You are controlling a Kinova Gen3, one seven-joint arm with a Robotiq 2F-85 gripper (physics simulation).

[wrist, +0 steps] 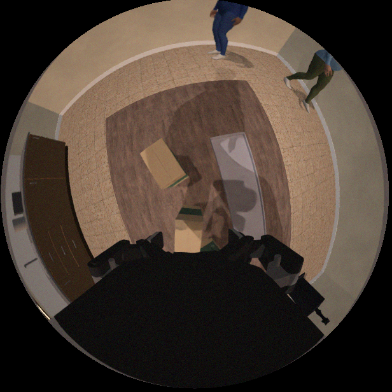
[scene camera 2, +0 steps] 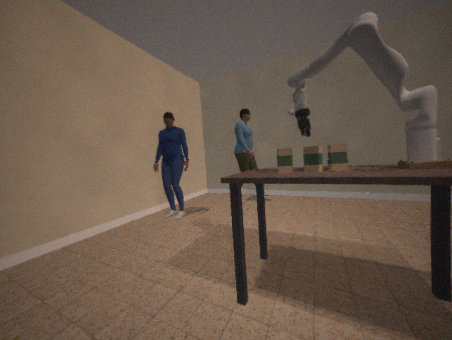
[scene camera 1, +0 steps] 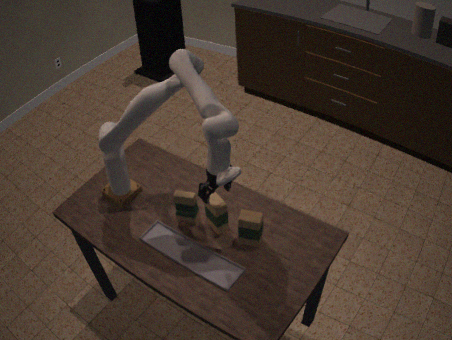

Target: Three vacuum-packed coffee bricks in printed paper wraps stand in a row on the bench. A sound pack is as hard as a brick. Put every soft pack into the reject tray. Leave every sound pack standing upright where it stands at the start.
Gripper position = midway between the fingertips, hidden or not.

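Observation:
There's a grey reject tray (wrist: 232, 152) that I can see, and my gripper (wrist: 195, 238) is there with it.

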